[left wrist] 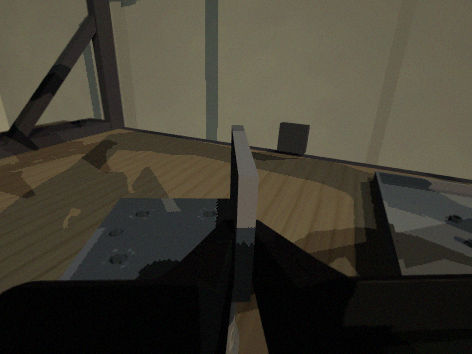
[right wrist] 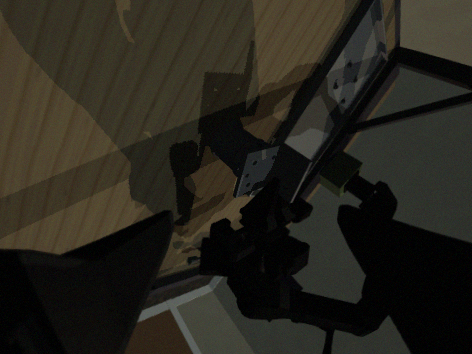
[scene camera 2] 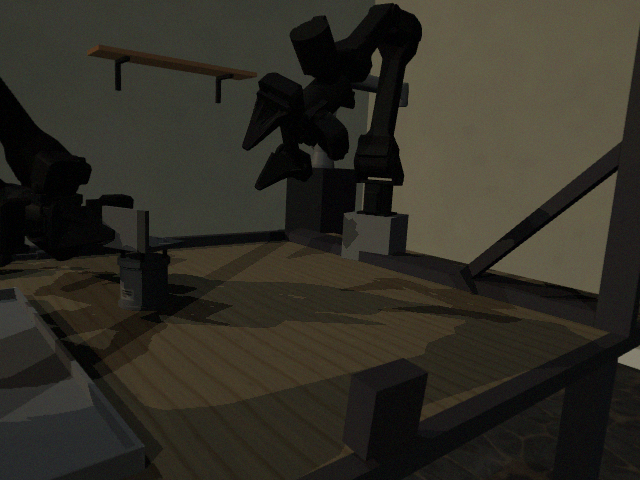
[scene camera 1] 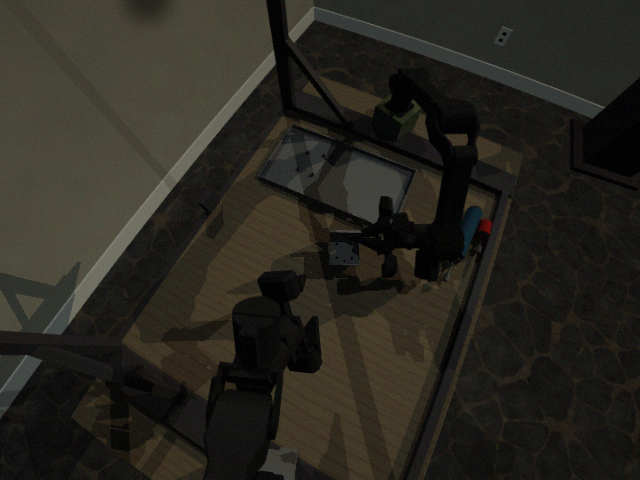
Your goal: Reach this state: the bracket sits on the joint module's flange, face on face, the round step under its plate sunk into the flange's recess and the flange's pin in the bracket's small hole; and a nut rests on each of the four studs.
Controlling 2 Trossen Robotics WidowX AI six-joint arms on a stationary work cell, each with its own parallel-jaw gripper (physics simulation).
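Places are measured from the left arm's base along level axes (x ahead, y left, z up), in centimetres.
Where they show: left gripper, fingertip midpoint: point(left wrist: 240, 230) point(right wrist: 279, 177) point(scene camera 2: 117, 234) point(scene camera 1: 350, 236); right gripper, fingertip midpoint: point(right wrist: 255, 216) point(scene camera 2: 251, 169) point(scene camera 1: 310, 296); left arm's base, origin of the base link: point(right wrist: 350, 181) point(scene camera 1: 399, 106); right arm's base, origin of the base link: point(scene camera 2: 376, 213).
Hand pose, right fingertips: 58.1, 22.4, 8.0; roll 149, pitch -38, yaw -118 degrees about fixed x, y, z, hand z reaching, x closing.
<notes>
Each offset is from my right fingertips to the top centre of the thing, as dx, dy, dz.
My left gripper point(scene camera 1: 357, 238) point(left wrist: 240, 230) is shut on the upright plate of the grey bracket point(scene camera 1: 343, 252) point(scene camera 2: 124, 228) point(left wrist: 162, 237) point(right wrist: 259, 169). The bracket's flat plate lies roughly level over the joint module @[-14.3, -3.7, -10.0] point(scene camera 2: 143, 285), a little above its flange. Dark studs show between plate and flange in scene camera 2; whether their tips are in the holes I cannot tell. The pin and recess are hidden. My right gripper point(scene camera 1: 310, 300) point(scene camera 2: 251, 167) is open and empty, high above the table. Several small dark nuts @[-27.1, -27.7, -16.5] point(scene camera 1: 311, 175) @[-25.3, -32.1, -16.5] point(left wrist: 454, 219) @[-34.5, -30.1, -16.5] point(right wrist: 343, 101) lie in the tray.
The shallow tray point(scene camera 1: 413, 178) point(scene camera 2: 143, 454) lies beyond the module in scene camera 1. A blue cylinder @[-39.8, +16.3, -13.0] point(scene camera 1: 470, 224) and a red-ended object @[-45.2, +19.4, -14.0] point(scene camera 1: 484, 227) lie near the table's right edge, beside the left arm. A green box @[-58.2, -22.3, -8.0] point(scene camera 1: 393, 121) stands behind the tray. Frame posts edge the table.
</notes>
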